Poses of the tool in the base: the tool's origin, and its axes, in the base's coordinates. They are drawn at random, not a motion.
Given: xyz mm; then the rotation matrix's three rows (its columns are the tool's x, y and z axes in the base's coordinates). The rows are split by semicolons.
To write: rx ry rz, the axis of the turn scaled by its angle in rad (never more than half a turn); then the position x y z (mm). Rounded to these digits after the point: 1 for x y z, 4 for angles.
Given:
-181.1 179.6 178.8; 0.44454 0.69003 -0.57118; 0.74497 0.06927 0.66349; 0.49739 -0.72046 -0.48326
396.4 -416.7 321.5; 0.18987 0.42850 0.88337; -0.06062 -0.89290 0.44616; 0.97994 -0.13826 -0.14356
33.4 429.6 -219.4; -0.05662 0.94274 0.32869; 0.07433 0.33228 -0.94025; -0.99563 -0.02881 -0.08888
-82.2 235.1 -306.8; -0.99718 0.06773 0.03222; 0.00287 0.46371 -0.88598; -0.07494 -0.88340 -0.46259
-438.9 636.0 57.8; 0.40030 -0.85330 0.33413; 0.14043 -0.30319 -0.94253; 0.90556 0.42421 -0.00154
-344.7 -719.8 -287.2; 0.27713 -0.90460 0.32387; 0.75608 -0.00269 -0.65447; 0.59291 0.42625 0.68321
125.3 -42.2 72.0; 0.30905 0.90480 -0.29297; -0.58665 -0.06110 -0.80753; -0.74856 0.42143 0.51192
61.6 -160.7 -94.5; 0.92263 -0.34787 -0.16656; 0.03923 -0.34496 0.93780; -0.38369 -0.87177 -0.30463
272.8 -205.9 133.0; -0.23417 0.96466 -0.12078; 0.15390 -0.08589 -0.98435; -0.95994 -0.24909 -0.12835
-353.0 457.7 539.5; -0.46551 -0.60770 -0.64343; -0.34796 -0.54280 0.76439; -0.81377 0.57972 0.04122
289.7 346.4 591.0; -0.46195 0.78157 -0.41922; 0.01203 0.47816 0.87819; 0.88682 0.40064 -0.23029
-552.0 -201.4 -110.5; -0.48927 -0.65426 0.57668; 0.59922 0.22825 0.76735; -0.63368 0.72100 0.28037
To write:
-1.6430 -1.2686 0.0652 -181.1 179.6 178.8
-2.0901 -0.3454 -1.7493 396.4 -416.7 321.5
0.9924 1.4420 -0.9456 33.4 429.6 -219.4
0.0636 2.6335 -1.5939 -82.2 235.1 -306.8
1.5631 -0.6535 1.1365 -438.9 636.0 57.8
0.8604 -0.2142 1.3222 -344.7 -719.8 -287.2
1.0468 0.3880 -1.2703 125.3 -42.2 72.0
-1.8869 0.2264 0.4036 61.6 -160.7 -94.5
1.2692 1.4485 -1.3995 272.8 -205.9 133.0
-1.5126 1.3953 2.1275 -353.0 457.7 539.5
-0.6680 -1.8269 -1.0764 289.7 346.4 591.0
-0.0554 1.4466 1.4981 -552.0 -201.4 -110.5

